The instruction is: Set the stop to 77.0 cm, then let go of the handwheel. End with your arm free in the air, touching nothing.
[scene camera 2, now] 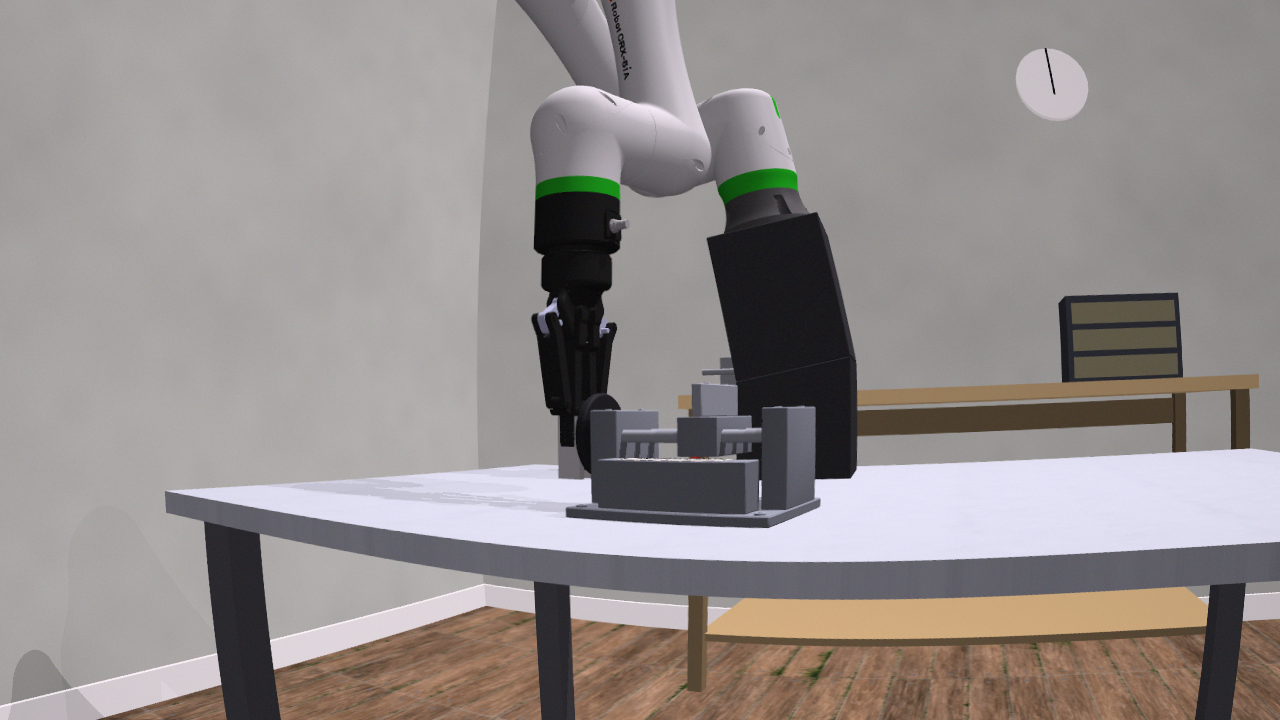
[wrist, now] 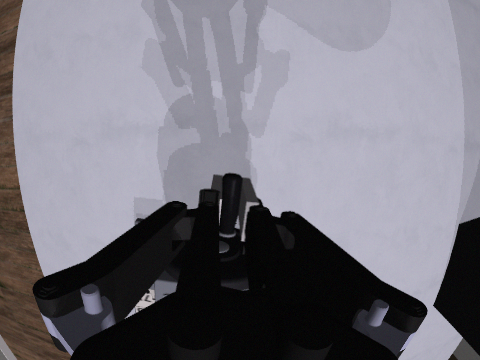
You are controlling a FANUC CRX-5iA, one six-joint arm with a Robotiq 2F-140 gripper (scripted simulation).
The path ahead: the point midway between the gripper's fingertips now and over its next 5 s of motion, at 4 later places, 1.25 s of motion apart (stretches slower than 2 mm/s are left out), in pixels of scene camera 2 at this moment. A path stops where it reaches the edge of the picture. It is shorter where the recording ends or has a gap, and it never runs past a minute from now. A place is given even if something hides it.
My gripper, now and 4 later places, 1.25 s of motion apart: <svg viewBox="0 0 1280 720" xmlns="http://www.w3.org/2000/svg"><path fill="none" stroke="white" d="M577 478L567 477L559 466L558 438L566 425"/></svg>
